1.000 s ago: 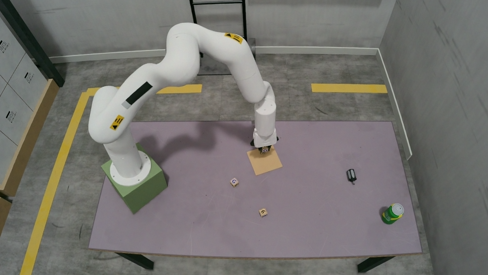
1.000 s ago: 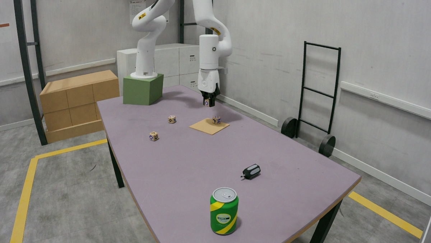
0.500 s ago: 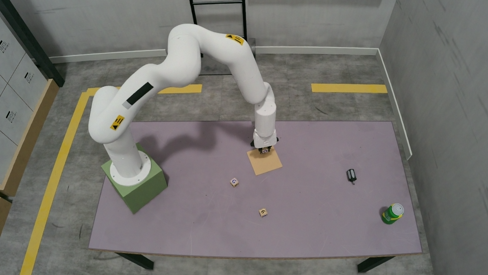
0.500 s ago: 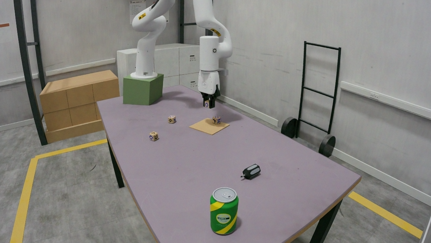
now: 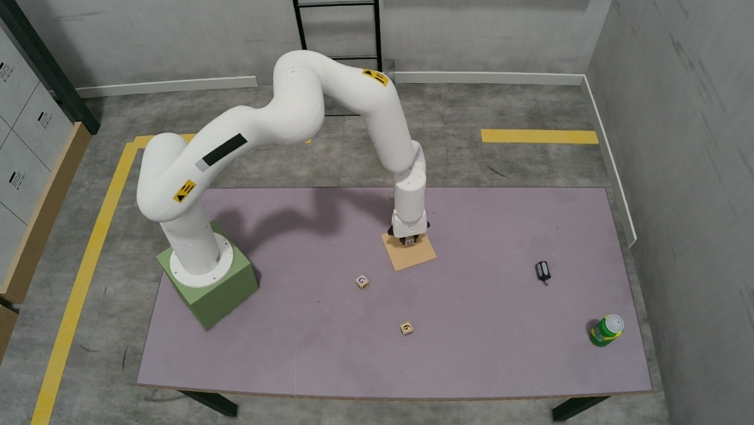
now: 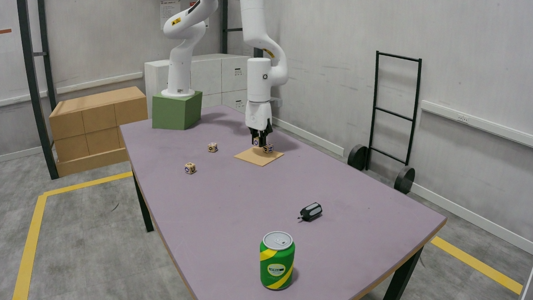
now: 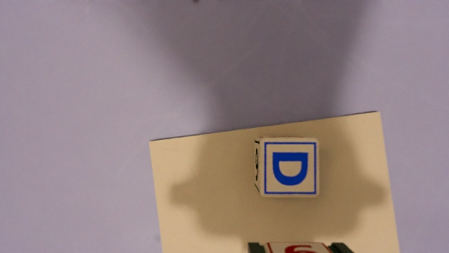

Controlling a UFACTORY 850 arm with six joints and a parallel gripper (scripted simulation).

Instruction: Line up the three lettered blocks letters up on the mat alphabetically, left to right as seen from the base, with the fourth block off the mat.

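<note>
Right now my hand is 60 mm above the tan mat. Round my hand: small black tool 440 mm ahead, 70 mm to the right, 50 mm below; green can 600 mm ahead, 270 mm to the right.
</note>
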